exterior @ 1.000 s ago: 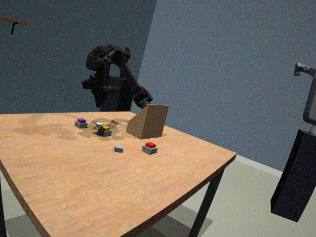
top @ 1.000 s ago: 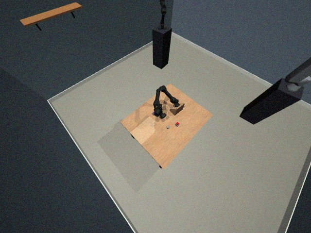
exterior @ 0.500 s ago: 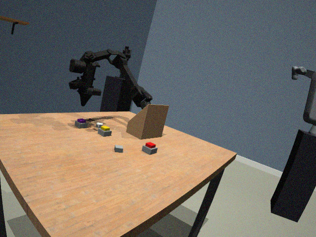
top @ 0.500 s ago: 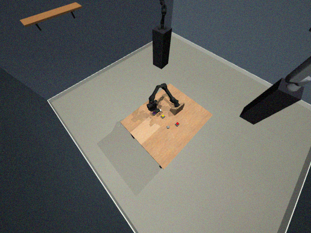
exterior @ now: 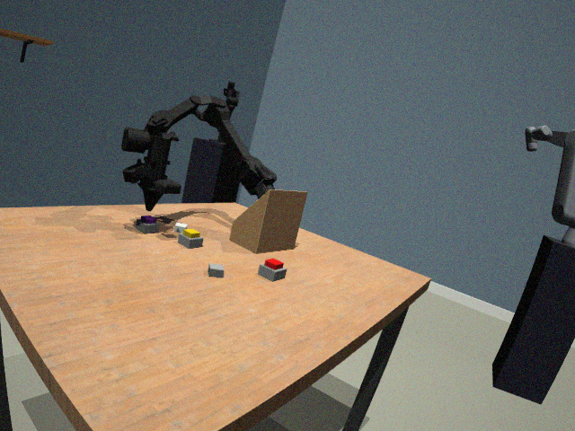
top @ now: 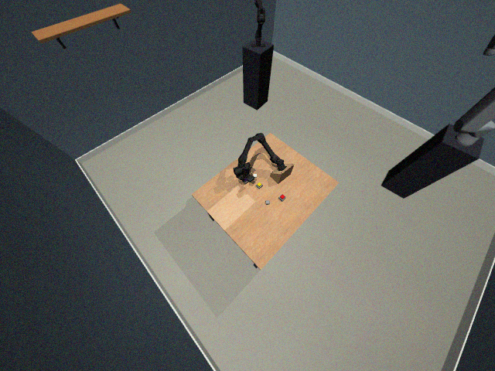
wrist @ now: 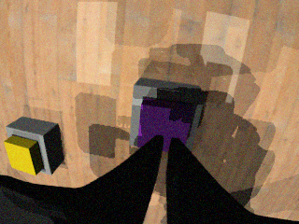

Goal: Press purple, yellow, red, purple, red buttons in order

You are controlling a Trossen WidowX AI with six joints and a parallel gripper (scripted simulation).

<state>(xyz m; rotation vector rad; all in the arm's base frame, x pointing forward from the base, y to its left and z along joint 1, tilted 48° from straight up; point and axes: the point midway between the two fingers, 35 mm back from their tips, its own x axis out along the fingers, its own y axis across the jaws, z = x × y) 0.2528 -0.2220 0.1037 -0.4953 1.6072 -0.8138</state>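
My gripper tip is 20 mm above the purple button. Round my gripper tip: yellow button 40 mm behind, 140 mm to the left, 20 mm below; small grey block 50 mm ahead, 300 mm to the left, 50 mm below; pale block 100 mm behind, 40 mm to the left, 50 mm below.
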